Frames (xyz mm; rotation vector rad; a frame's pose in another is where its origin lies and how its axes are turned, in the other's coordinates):
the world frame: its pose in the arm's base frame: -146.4 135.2 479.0 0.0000 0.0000 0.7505
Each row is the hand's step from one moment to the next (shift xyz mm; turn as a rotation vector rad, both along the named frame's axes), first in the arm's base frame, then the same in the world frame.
Working: the arm's base frame: its pose in the world frame: 14.9 -198.7 -479.0 0.0000 0.0000 -0.7505

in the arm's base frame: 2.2 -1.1 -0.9 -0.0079 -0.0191 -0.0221
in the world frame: 0.9 -2.3 -0.9 -0.0188 -0.0086 -0.0221
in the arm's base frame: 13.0 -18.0 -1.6 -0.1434 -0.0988 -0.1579
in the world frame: -2.8 -22.0 -1.6 -0.1723 0.0255 -0.1579
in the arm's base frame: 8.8 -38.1 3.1 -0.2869 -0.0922 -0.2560
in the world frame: -19.5 -33.9 3.1 -0.2727 0.1282 -0.2560
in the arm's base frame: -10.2 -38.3 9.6 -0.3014 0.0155 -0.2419
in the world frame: -33.6 -21.1 9.6 -0.2099 0.2169 -0.2419
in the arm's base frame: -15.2 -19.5 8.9 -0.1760 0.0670 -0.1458
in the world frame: -24.4 -3.9 8.9 -0.0830 0.1690 -0.1458
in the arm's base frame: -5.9 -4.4 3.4 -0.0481 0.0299 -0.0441
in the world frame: -7.3 0.8 3.4 -0.0148 0.0547 -0.0441
